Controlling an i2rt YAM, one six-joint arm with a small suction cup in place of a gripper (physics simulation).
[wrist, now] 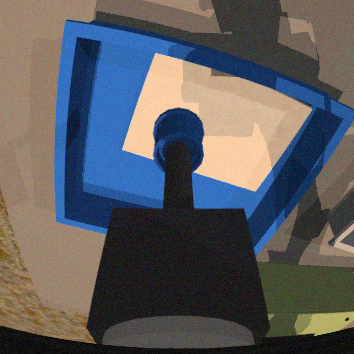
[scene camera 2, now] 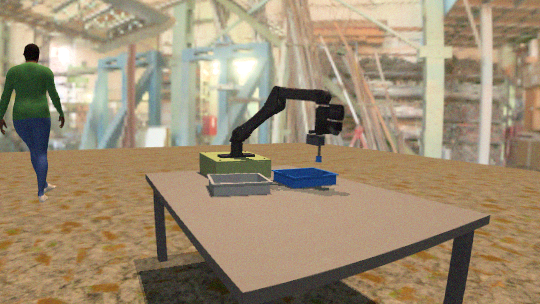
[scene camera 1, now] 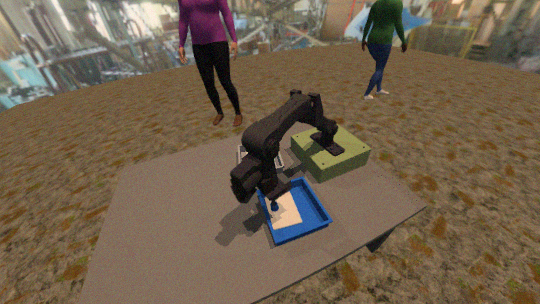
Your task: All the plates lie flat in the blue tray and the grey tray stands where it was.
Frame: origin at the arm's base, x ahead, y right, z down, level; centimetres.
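Where they show: end effector, tool point: [wrist: 177, 130] [scene camera 2: 318, 161] [scene camera 1: 274, 208]; arm's base, origin of the base link: [wrist: 260, 343] [scene camera 2: 236, 156] [scene camera 1: 326, 143].
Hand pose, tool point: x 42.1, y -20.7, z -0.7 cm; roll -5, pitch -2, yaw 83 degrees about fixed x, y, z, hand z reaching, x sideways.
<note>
Things, the pixels of their top centre, and the offset from my tool point. Level surfaces: height alone.
- cream square plate, middle of its top: [wrist: 215, 127] [scene camera 1: 282, 208] dz +10.0, dx -5.2, dy +4.1 cm
- blue tray, middle of its top: [wrist: 185, 174] [scene camera 1: 291, 204] [scene camera 2: 304, 172] dz +5.9, dx -8.2, dy +1.5 cm
- grey tray, middle of its top: [scene camera 2: 237, 177] [scene camera 1: 259, 155] dz +5.9, dx -10.1, dy +36.9 cm
- table, its level: dz +10.9 cm
A cream square plate [scene camera 1: 291, 216] [wrist: 235, 162] lies in the blue tray [scene camera 1: 311, 202] [scene camera 2: 306, 181] [wrist: 112, 100], looks flat, and is close to one side wall. Whether more plates lie under it cannot be told. My suction cup [scene camera 1: 274, 206] [scene camera 2: 318, 159] [wrist: 178, 125] is open, with no plate on it, and hangs above the blue tray. The grey tray [scene camera 2: 240, 189] stands upright on the table beside the blue tray; in scene camera 1 the arm covers most of it, and its inside cannot be made out. A corner of it shows at the right edge of the wrist view.
The arm's green base block [scene camera 1: 345, 165] [scene camera 2: 235, 167] stands behind the two trays on the table [scene camera 1: 165, 215] [scene camera 2: 350, 225]. The arm reaches over from it. Two people stand on the floor away from the table in scene camera 1.
</note>
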